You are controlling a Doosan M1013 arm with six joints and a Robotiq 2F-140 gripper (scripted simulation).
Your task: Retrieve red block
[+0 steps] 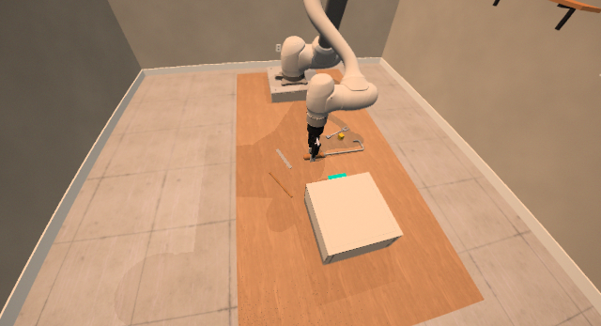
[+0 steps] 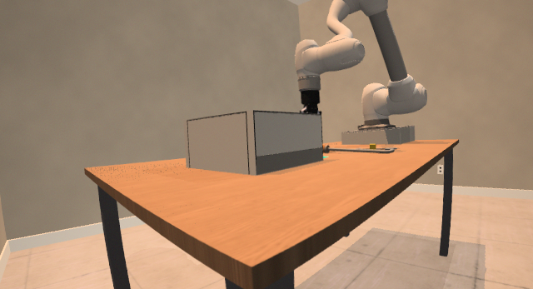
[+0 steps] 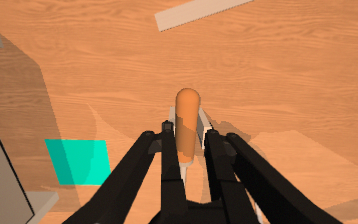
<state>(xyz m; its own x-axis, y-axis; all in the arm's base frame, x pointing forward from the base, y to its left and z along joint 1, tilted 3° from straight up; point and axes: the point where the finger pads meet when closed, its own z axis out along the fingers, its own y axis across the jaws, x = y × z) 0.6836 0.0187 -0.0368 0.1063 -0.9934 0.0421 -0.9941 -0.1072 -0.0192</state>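
The flat grey strip lies 14 cm to the right of my hand, 3 cm below it and 1 cm behind it. Also, from my hand: thin stick (17 cm to the right, 15 cm ahead, 3 cm below); then teal square (16 cm ahead, 11 cm to the left, 3 cm below); then screwdriver (14 cm to the left, 5 cm behind, 2 cm below).
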